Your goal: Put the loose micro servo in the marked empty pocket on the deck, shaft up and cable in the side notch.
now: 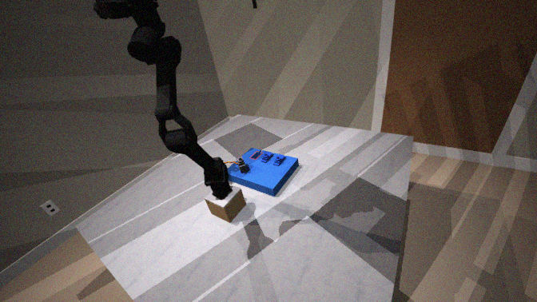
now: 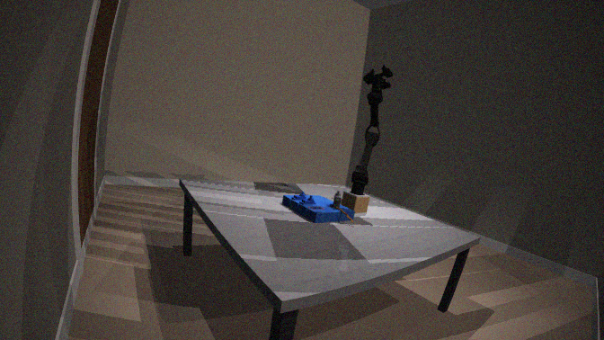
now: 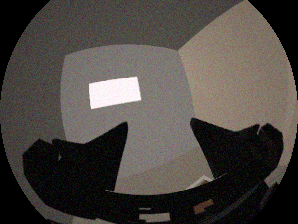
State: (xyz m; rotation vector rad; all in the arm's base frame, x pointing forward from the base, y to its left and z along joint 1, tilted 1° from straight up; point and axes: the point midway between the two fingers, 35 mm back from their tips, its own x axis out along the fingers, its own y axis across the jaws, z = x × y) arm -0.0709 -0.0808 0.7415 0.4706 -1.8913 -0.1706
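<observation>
My gripper tip is now 32 cm short of the blue deck, 12 cm to the right of it and 84 cm above it.
</observation>
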